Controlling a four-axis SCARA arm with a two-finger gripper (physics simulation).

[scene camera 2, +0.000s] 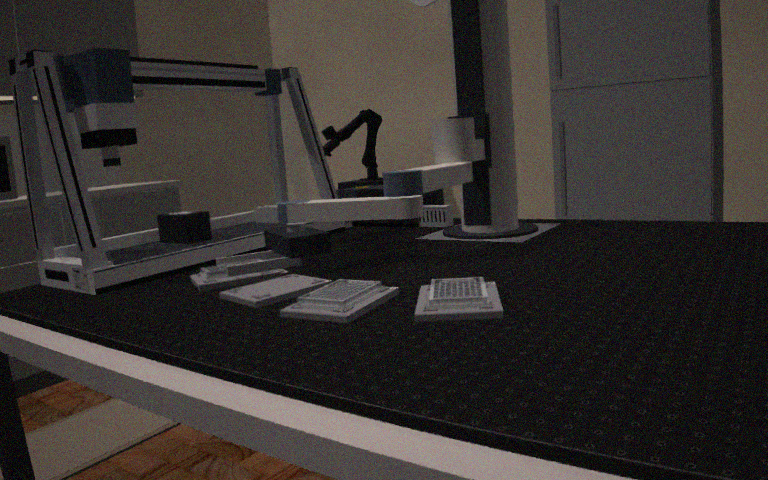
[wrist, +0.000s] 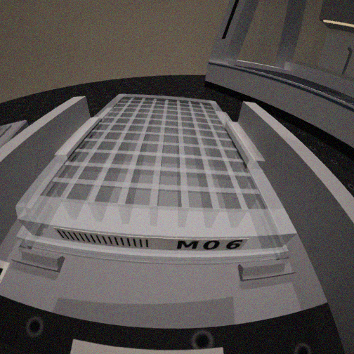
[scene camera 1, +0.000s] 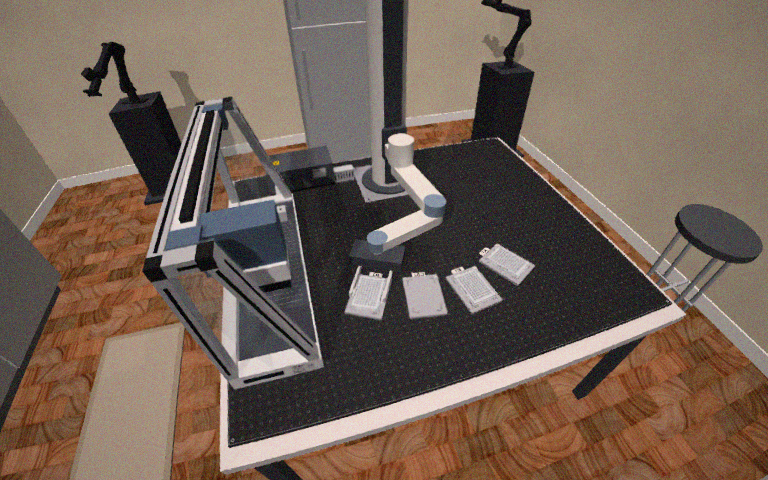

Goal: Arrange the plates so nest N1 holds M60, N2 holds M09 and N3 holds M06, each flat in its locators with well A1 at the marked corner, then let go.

Scene:
plate M09: scene camera 2; scene camera 1; not seen in the wrist view (out of frame)
plate M60: scene camera 2; scene camera 1; not seen in the wrist view (out of frame)
same spot on plate M60: [scene camera 1: 510, 263] = [scene camera 2: 451, 290]
same spot on plate M09: [scene camera 2: 340, 294] = [scene camera 1: 482, 289]

